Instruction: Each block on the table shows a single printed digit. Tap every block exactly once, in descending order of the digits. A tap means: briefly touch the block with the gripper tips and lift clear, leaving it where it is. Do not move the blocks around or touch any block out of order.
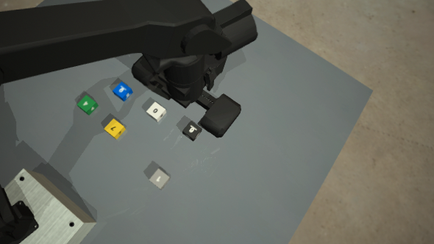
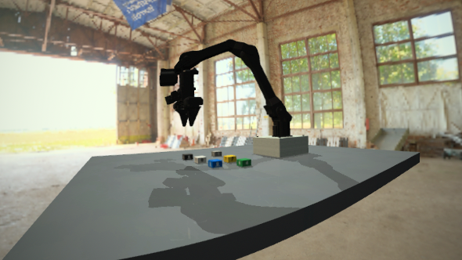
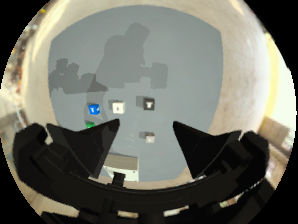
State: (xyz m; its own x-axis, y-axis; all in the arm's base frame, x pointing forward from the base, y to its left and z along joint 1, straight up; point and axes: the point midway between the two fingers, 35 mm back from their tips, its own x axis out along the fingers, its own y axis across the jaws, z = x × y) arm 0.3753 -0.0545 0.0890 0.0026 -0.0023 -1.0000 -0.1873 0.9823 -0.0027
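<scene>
Now: the blue block 6 cm behind my gripper tip, 18 cm to the left of it and 11 cm below it. The rest, counted from my gripper tip: grey block: 12 cm behind, 5 cm to the right, 11 cm below; then white block: 3 cm behind, 8 cm to the left, 11 cm below; then black block: 1 cm to the right, 11 cm below.
</scene>
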